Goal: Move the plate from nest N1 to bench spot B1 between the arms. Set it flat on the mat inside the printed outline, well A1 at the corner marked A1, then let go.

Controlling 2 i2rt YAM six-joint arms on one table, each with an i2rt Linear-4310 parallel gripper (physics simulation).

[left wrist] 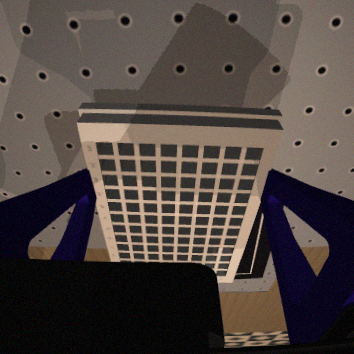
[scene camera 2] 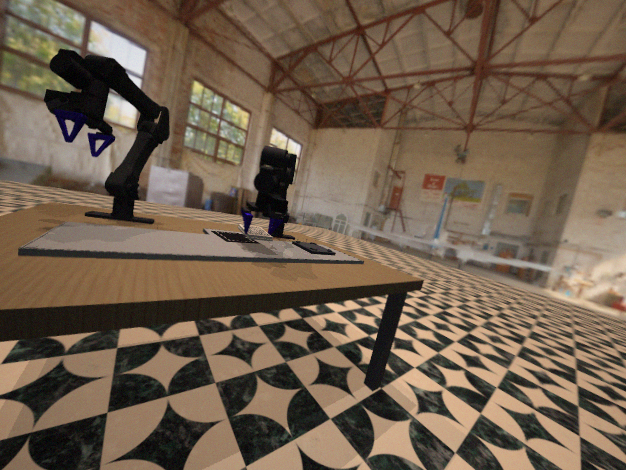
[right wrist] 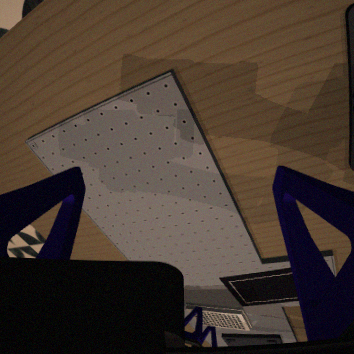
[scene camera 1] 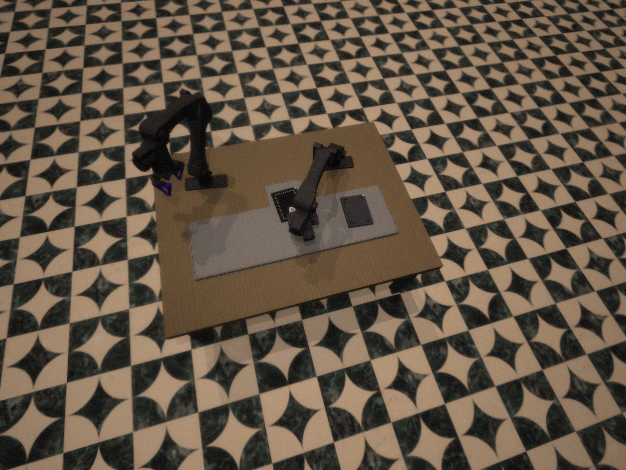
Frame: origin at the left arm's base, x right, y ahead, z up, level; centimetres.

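Seen in the pictures: left gripper, fingertip midpoint: (left wrist: 177, 177) (scene camera 2: 257, 234) (right wrist: 205, 315); right gripper, fingertip midpoint: (scene camera 2: 82, 150) (right wrist: 178, 176) (scene camera 1: 174, 187); left arm's base, origin of the base link: (scene camera 2: 276, 236); right arm's base, origin of the base link: (scene camera 2: 122, 219) (scene camera 1: 206, 183).
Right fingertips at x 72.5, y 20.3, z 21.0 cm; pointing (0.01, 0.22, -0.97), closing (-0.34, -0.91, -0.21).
Offsets run from my right fingertips to a thing's top centre. "*": to the spot under its first point. Level surfaces: height alone.
The plate @[dx -49.6, dy +12.8, dz -13.8 cm] (left wrist: 175, 197) (scene camera 2: 255, 231) (right wrist: 224, 319) is a beige well plate with a grid of dark wells. My left gripper (left wrist: 177, 177) (scene camera 1: 302, 225) (scene camera 2: 261, 225) is shut on its two long sides and holds it just above the grey perforated mat @[dz -19.7 cm] (scene camera 1: 241, 242) (scene camera 2: 148, 242) (left wrist: 316, 53) (right wrist: 140, 175). A black rectangle with a white printed outline @[* dx -42.8, dy -1.9, dz -19.5 cm] (scene camera 1: 281, 198) (scene camera 2: 231, 236) (right wrist: 263, 288) (left wrist: 251, 246) lies right beside and partly under the plate. My right gripper (scene camera 1: 168, 179) (scene camera 2: 97, 140) (right wrist: 178, 176) is open and empty, high over the table's far left corner.
A dark flat tray @[dx -77.0, dy +9.8, dz -18.0 cm] (scene camera 1: 356, 211) (scene camera 2: 313, 248) lies on the mat to the right of the left gripper. The wooden table @[dz -21.0 cm] (scene camera 1: 264, 289) (scene camera 2: 218, 280) (right wrist: 246, 53) carries both arm bases. A checkered floor surrounds it.
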